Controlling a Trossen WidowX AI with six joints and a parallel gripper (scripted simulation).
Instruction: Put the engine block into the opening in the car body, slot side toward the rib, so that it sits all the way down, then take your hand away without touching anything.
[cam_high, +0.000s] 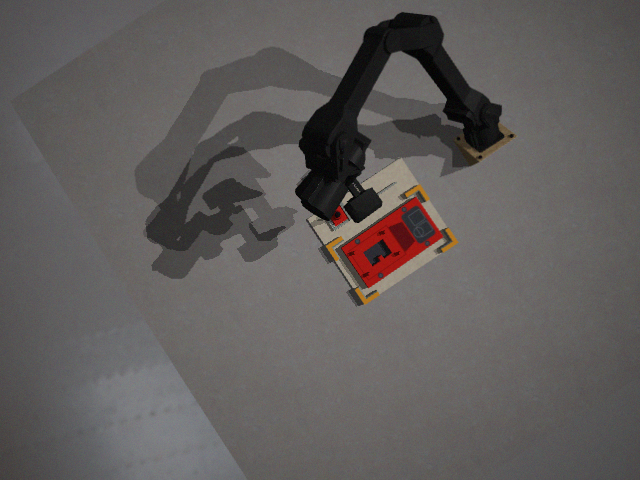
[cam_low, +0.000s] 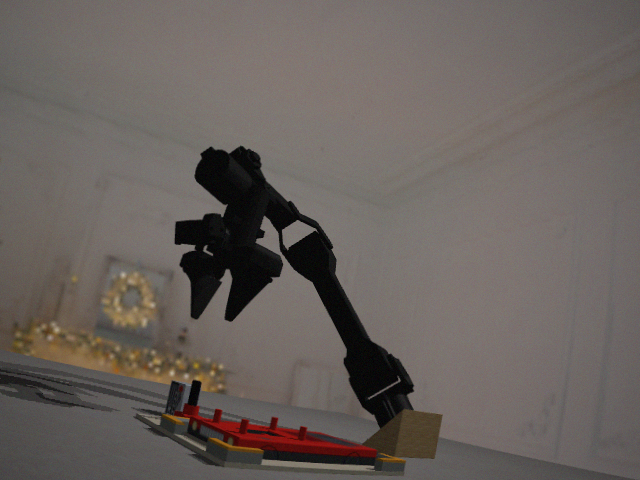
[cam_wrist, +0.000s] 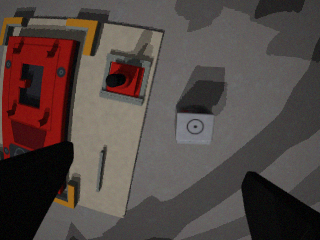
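The grey engine block is 30 mm to the right of my gripper tip and 120 mm below it.
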